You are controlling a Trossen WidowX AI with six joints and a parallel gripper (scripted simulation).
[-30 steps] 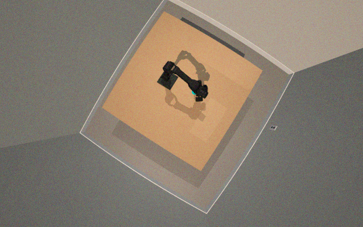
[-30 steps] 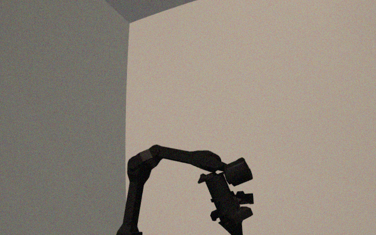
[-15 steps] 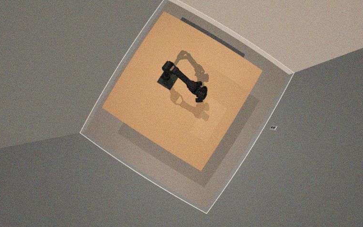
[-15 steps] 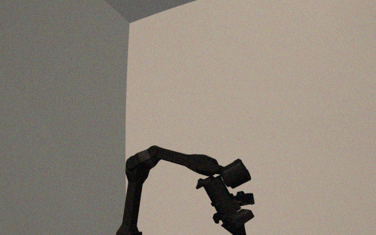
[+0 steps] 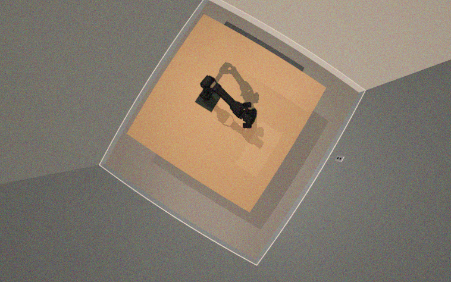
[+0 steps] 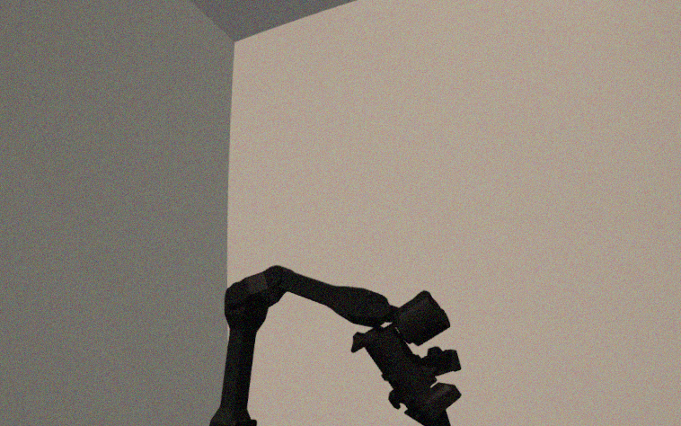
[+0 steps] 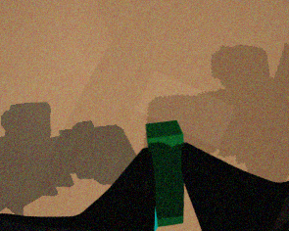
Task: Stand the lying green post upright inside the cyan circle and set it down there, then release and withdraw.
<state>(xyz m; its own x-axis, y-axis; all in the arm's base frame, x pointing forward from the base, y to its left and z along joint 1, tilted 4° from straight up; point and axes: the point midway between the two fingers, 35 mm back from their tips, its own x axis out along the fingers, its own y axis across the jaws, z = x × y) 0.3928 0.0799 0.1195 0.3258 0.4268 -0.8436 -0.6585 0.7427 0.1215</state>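
Right now the cyan circle is 70 mm behind my gripper tip, 10 mm to the right of it and 110 mm below it. From my gripper tip the other things lie so: green post (10 mm behind, 10 mm to the right, 10 mm below).
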